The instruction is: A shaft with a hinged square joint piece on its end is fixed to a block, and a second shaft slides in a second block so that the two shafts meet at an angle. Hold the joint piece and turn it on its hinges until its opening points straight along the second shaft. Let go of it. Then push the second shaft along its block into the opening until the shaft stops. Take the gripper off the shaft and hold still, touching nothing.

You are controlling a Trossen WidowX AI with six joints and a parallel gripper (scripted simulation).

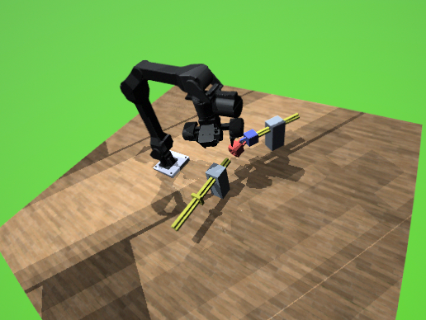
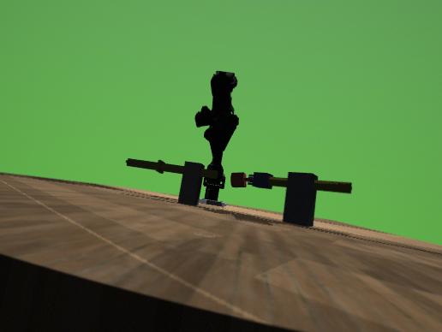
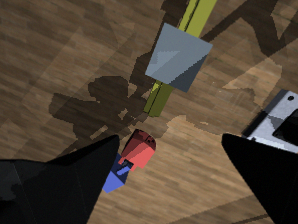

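Right now my gripper tip is 1 cm short of the red joint piece, 8 cm to the right of it and 7 cm above it.
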